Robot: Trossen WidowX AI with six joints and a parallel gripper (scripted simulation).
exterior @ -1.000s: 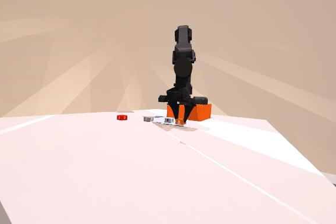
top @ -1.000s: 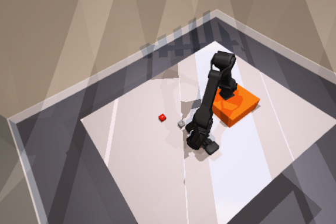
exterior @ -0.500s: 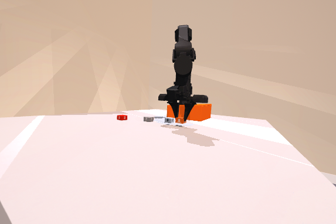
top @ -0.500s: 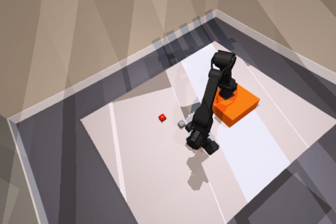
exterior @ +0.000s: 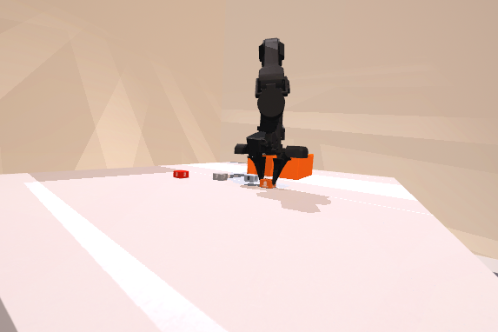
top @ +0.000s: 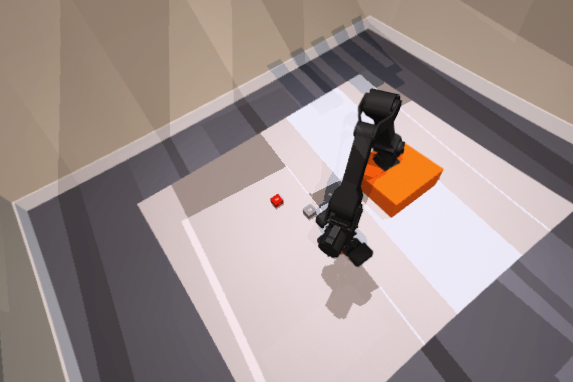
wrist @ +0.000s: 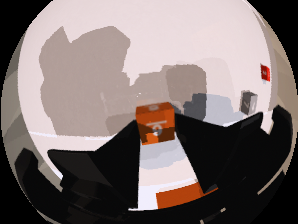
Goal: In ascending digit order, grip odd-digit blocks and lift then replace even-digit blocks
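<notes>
Right now my gripper tip is right at the orange block. The rest, counted from my gripper tip: grey block 16 cm to the right, 2 cm ahead; red block 25 cm to the right, 10 cm ahead; white block 9 cm to the right, 4 cm behind.
</notes>
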